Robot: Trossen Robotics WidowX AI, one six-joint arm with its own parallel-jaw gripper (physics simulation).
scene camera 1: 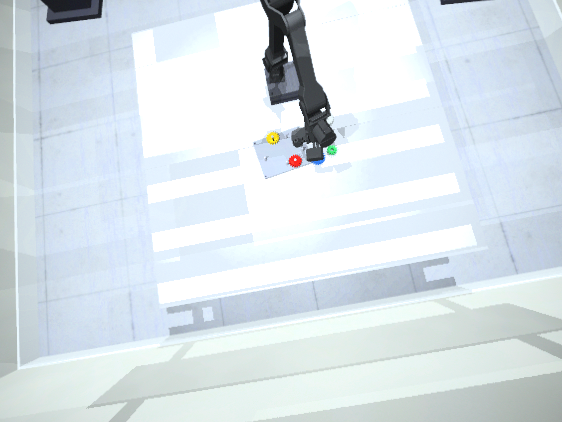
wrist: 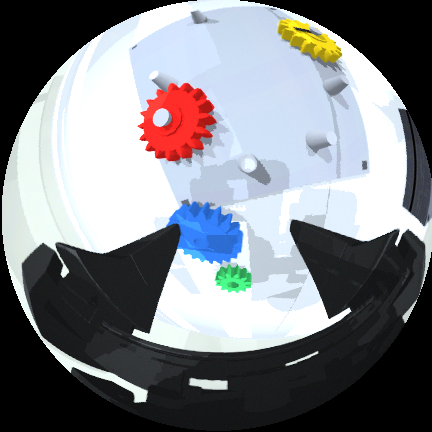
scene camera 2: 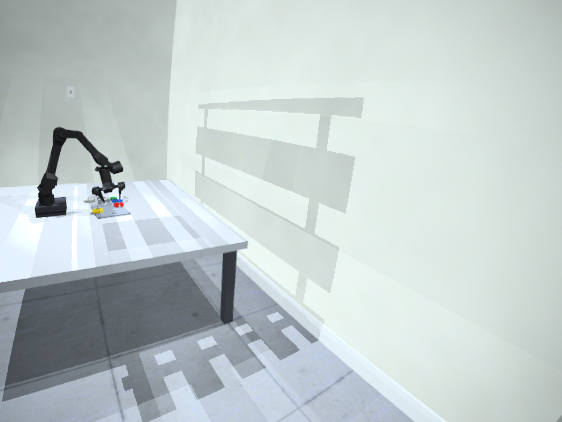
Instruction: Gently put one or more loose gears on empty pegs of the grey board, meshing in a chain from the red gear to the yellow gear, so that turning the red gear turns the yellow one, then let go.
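Places are measured from the arm's base along level axes (x ahead, y left, z up), in millimetres.
Where they show: gripper, fingertip midpoint: (wrist: 236, 227) (scene camera 2: 112, 201); arm's base, origin of the base link: (scene camera 1: 277, 75) (scene camera 2: 46, 203).
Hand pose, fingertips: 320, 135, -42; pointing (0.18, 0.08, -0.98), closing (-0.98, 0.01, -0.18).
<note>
Each offset is from my fingertips to the top centre of the thing, as dx, dy, dz. Level surfaces: height alone.
My gripper (scene camera 1: 306, 146) (scene camera 2: 112, 199) (wrist: 236, 227) is open and empty, low near the board's edge. The blue gear {+28, +13, +11} (scene camera 1: 318, 161) (scene camera 2: 118, 201) (wrist: 207, 236) is off the board by a corner, beside the left finger in the wrist view, whose tip overlaps its edge; contact is unclear. The green gear {+2, +76, +3} (scene camera 1: 332, 150) (wrist: 233, 279) lies beyond it. The red gear {+40, -78, +11} (scene camera 1: 295, 161) (scene camera 2: 118, 205) (wrist: 182, 122) and yellow gear {-67, -167, +12} (scene camera 1: 273, 138) (scene camera 2: 97, 211) (wrist: 312, 42) sit on pegs of the grey board {-11, -132, +16} (scene camera 1: 275, 167) (scene camera 2: 112, 212) (wrist: 275, 100). Several pegs are empty, including one {-6, -46, +15} (wrist: 248, 164) near the gripper.
A pale gear {-139, +63, +3} (scene camera 1: 330, 120) (scene camera 2: 89, 200) lies off the board, partly covered by the arm in scene camera 1. The arm's dark base (scene camera 1: 285, 92) (scene camera 2: 50, 207) stands on the white table {dz -14} (scene camera 1: 200, 200) (scene camera 2: 190, 240), behind the board. The empty pegs stand upright.
</note>
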